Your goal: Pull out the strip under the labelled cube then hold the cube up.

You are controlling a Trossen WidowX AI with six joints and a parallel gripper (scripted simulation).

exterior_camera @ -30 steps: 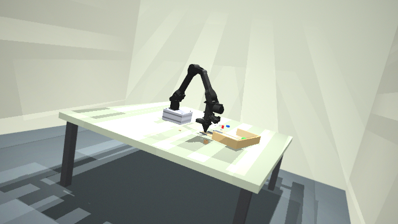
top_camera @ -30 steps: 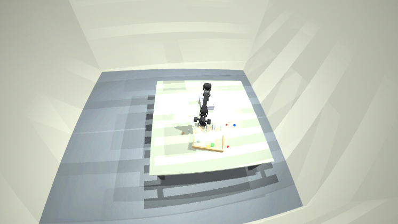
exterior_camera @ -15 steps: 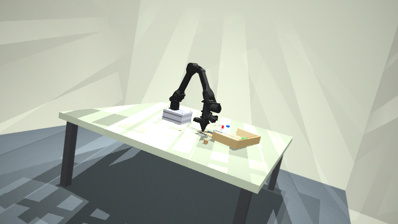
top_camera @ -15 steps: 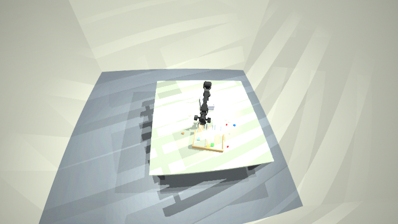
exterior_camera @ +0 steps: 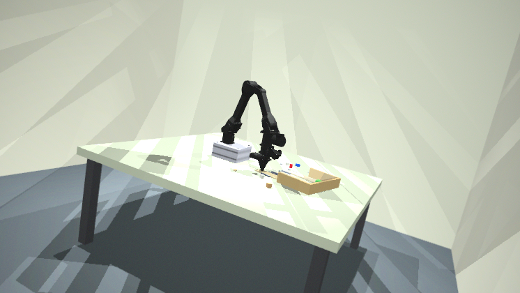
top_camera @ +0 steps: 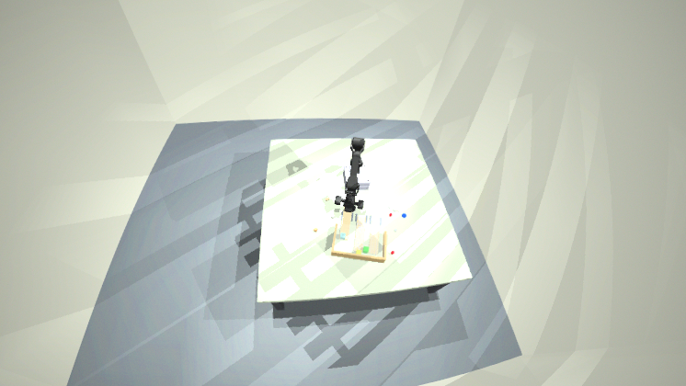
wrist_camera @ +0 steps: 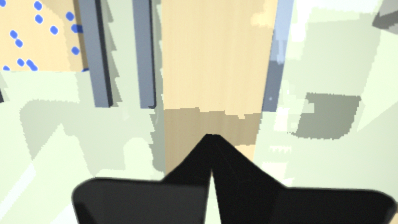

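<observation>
Right now my gripper tip is 21 cm short of the labelled cube, 3 cm to the left of it and 2 cm below it. Round my gripper tip: orange cube: 17 cm ahead, 20 cm to the right; blue piece: 2 cm ahead, 39 cm to the left.
</observation>
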